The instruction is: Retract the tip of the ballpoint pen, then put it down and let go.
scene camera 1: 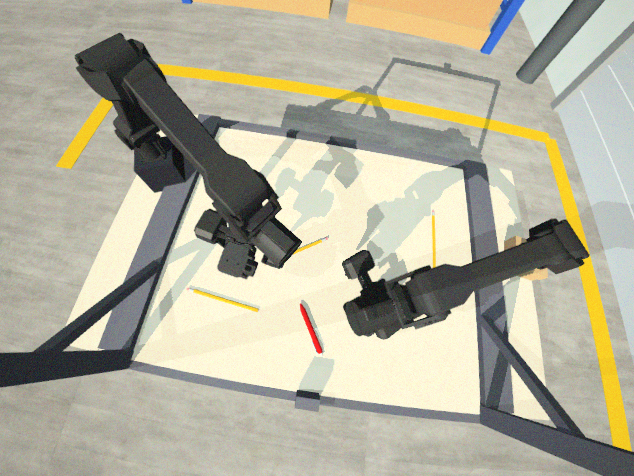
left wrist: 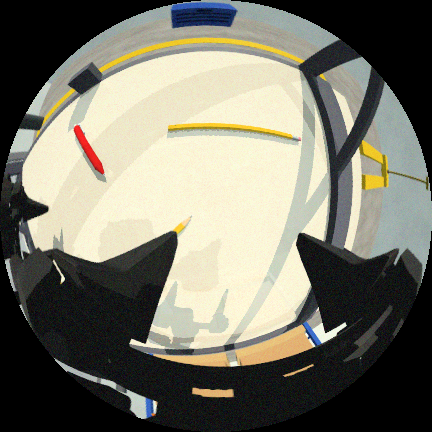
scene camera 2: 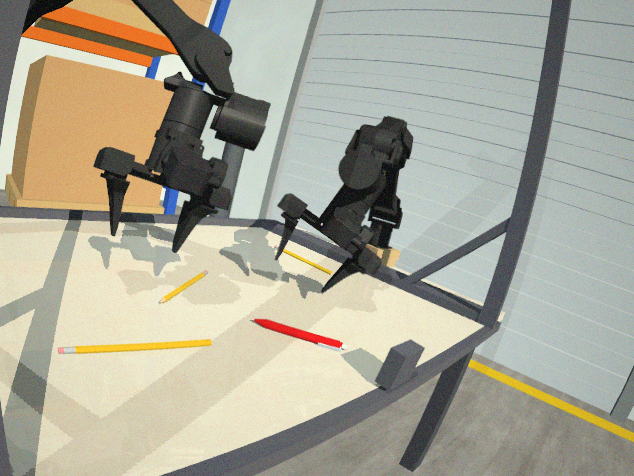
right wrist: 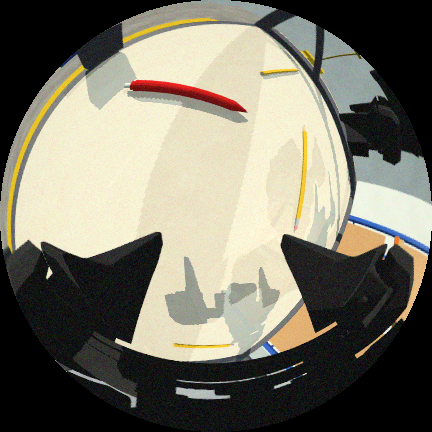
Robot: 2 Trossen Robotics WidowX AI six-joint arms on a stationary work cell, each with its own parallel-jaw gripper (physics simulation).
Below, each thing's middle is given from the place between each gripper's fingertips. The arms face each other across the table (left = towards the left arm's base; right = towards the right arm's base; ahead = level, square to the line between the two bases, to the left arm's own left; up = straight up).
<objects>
Now: the red ballpoint pen point(scene camera 2: 322, 341) 11 cm behind my right hand, 8 cm to the left of it and 4 cm below it. Round my right hand: dark block point(scene camera 2: 401, 360) (26 cm behind, 5 cm to the left, 2 cm below).
My left gripper is now 12 cm past the red ballpoint pen, 19 cm to the left of it and 8 cm above it. Also, from my left hand: dark block (27 cm behind, 22 cm to the right, 6 cm below).
</objects>
